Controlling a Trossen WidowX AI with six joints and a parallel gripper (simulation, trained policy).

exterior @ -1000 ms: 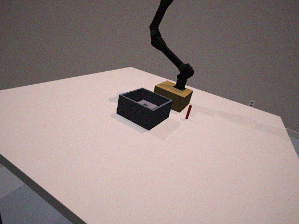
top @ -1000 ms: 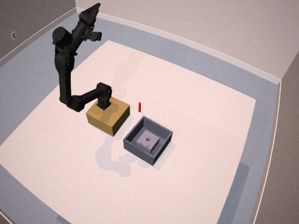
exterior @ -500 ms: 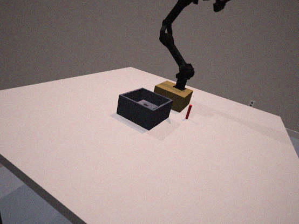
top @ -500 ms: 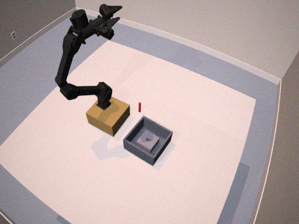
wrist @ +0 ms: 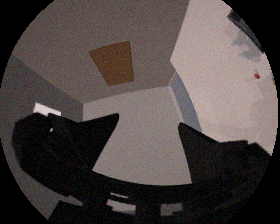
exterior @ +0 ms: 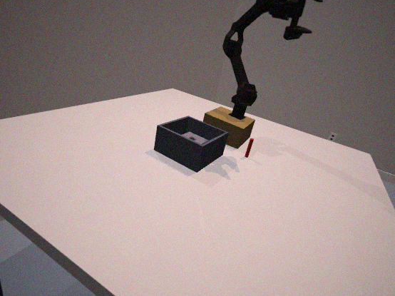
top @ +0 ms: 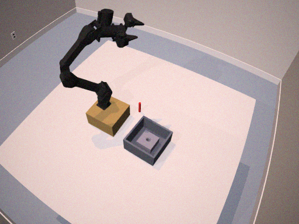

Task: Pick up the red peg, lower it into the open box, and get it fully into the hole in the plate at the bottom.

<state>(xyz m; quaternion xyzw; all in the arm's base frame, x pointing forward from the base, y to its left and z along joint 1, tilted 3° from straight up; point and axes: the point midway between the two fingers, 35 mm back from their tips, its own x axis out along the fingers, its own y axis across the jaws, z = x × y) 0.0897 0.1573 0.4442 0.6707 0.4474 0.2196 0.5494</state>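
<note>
My gripper tip is 490 mm above the red peg, 60 mm to the left of it and 50 mm short of it. Also, from my gripper tip: dark grey box: 500 mm below, 230 mm to the right, 220 mm ahead; then grey plate: 480 mm below, 230 mm to the right, 220 mm ahead.
</note>
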